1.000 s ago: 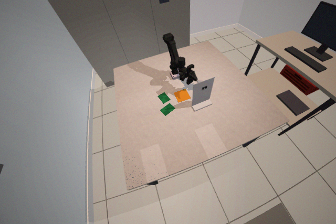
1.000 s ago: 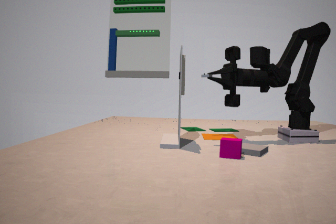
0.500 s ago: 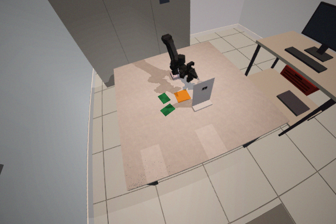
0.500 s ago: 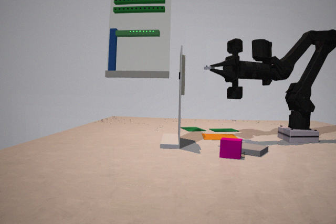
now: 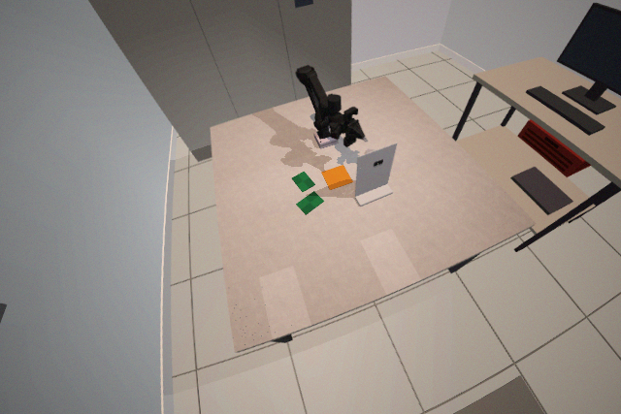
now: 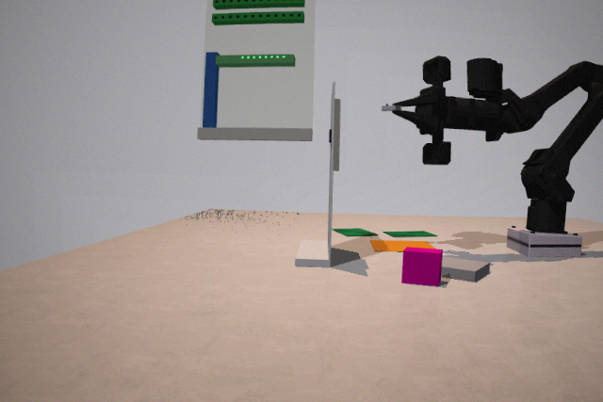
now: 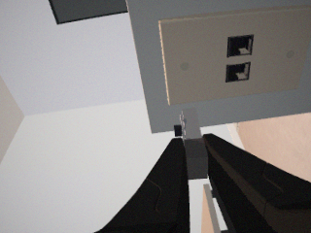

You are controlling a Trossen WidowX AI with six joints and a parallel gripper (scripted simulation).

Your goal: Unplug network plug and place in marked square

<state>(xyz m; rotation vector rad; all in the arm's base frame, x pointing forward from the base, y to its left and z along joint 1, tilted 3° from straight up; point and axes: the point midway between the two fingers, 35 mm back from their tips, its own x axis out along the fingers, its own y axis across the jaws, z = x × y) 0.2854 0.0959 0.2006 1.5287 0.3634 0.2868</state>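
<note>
Right now the orange marked square is 250 mm below my gripper tip, 110 mm to the right of it and 30 mm behind it. Also, from my gripper tip: grey network plug right at my gripper tip; upright panel 130 mm below, 110 mm ahead, 20 mm to the left; flat grey block 240 mm below, 90 mm to the left, 90 mm behind.
</note>
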